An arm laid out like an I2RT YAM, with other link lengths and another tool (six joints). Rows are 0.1 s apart.
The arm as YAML. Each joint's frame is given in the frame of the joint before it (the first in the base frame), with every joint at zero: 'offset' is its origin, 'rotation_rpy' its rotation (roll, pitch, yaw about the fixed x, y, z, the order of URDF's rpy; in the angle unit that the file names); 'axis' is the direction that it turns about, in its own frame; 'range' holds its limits. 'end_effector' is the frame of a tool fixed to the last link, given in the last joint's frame.
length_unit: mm
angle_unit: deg
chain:
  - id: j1
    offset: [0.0, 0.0, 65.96]
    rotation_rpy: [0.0, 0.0, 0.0]
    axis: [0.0, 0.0, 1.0]
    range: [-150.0, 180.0]
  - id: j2
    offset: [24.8, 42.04, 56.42]
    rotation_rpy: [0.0, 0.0, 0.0]
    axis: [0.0, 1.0, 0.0]
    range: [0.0, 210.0]
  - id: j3
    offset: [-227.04, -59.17, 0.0]
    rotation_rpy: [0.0, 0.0, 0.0]
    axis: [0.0, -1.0, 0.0]
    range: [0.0, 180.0]
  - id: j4
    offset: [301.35, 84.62, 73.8]
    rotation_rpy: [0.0, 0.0, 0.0]
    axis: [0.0, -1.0, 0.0]
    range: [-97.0, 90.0]
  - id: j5
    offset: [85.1, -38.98, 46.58]
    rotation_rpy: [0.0, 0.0, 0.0]
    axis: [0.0, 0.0, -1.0]
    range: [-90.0, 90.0]
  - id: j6
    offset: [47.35, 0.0, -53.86]
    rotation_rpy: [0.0, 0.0, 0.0]
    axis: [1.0, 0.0, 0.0]
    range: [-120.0, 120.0]
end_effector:
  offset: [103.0, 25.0, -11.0]
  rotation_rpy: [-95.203, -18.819, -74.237]
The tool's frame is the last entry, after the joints.
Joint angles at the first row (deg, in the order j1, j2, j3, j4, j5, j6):
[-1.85 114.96 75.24 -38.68 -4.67 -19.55]
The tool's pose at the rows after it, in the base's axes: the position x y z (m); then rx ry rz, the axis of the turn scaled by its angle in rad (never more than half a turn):
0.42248 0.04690 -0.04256 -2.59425 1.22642 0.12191
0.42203 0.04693 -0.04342 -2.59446 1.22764 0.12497
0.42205 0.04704 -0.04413 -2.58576 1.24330 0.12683
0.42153 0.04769 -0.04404 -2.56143 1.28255 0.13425
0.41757 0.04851 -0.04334 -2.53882 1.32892 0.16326
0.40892 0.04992 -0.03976 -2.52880 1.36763 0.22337
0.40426 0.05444 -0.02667 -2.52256 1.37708 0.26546
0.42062 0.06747 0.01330 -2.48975 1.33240 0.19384
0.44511 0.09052 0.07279 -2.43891 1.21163 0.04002
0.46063 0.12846 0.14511 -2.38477 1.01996 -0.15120
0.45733 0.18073 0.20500 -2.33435 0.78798 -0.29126
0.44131 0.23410 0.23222 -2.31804 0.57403 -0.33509
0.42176 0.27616 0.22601 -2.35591 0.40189 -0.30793
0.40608 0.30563 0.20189 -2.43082 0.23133 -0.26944
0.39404 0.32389 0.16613 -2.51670 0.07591 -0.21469
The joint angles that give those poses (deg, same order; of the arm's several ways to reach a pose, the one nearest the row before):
[-1.85 115.13 75.24 -38.61 -4.67 -19.73]
[-1.85 115.24 75.22 -38.61 -4.67 -19.70]
[-1.85 115.35 75.22 -38.59 -4.62 -19.00]
[-1.85 115.35 75.22 -38.87 -4.64 -17.19]
[-1.85 115.33 75.37 -40.27 -4.69 -15.29]
[-1.80 115.20 75.99 -43.55 -4.86 -14.04]
[-1.41 114.26 77.32 -47.35 -5.41 -13.37]
[-0.12 111.13 80.79 -49.87 -6.83 -12.16]
[2.09 106.41 84.86 -49.80 -9.06 -11.38]
[6.13 100.38 88.14 -47.40 -10.72 -10.98]
[11.99 95.33 89.60 -43.31 -12.05 -11.22]
[18.26 93.47 90.06 -39.92 -13.10 -12.60]
[23.55 94.45 89.93 -38.59 -13.69 -15.55]
[27.51 97.27 89.91 -38.24 -13.91 -20.86]
[30.20 101.23 89.82 -38.46 -14.02 -26.85]

